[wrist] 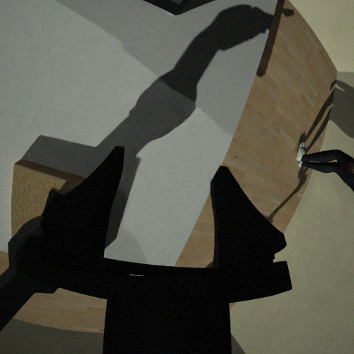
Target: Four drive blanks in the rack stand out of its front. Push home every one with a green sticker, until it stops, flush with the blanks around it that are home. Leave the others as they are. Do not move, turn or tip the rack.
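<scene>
My gripper (pixel 170 165) is open, its two black fingers spread wide, with grey surface and a dark shadow seen between them and no object held. A small dark corner (pixel 169 8) shows at the top edge of the wrist view, well beyond the fingertips. It may be part of the rack, but too little of it shows to tell. The rack's front, the drive blanks and the green stickers do not show in this view.
A tan, rough-faced block (pixel 37 192) lies at the left, partly behind the left finger. The table's wooden rim (pixel 260 135) curves along the right. Dark-clad legs with white shoes (pixel 301 151) show at the right. The arm's shadow crosses the grey surface (pixel 75 85).
</scene>
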